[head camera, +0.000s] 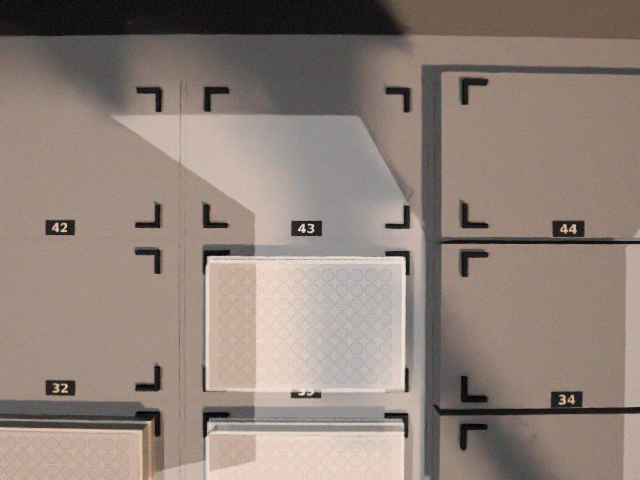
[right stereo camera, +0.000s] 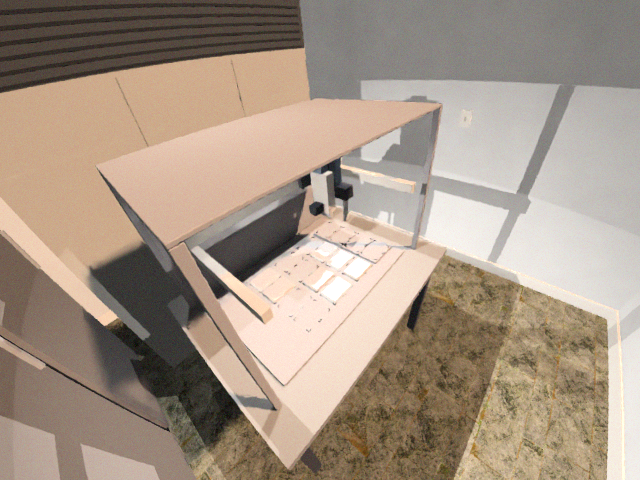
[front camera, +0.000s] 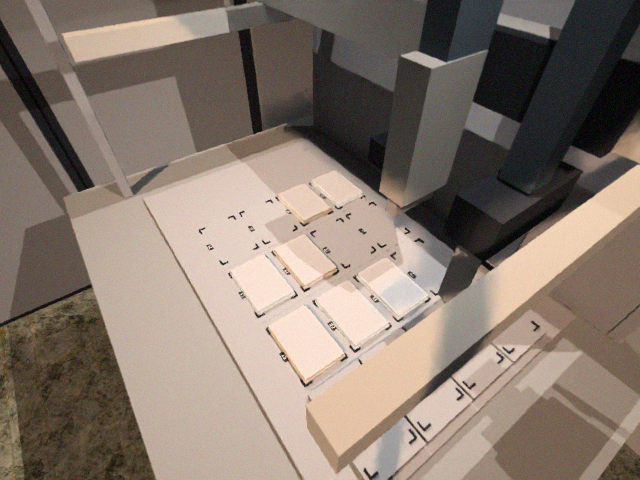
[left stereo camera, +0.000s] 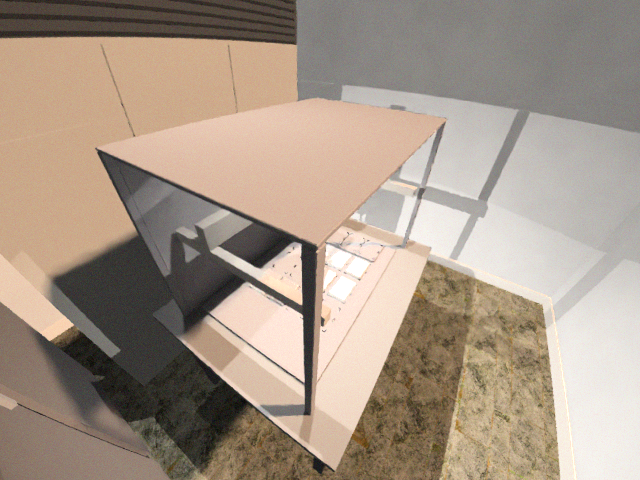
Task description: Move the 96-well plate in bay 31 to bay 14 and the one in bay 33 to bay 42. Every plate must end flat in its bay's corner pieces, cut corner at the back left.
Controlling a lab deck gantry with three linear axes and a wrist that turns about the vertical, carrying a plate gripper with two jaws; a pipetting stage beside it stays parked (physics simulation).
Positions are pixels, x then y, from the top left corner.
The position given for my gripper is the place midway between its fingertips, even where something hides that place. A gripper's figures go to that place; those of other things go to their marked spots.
My gripper [front camera: 470, 284] is 60 cm from the lens. A bay 42 [front camera: 381, 227] is 88 cm from the lens. A bay 24 [front camera: 438, 409]: 65 cm from the lens. The marked spots on the bay 24 and the bay 42 are 43 cm apart.
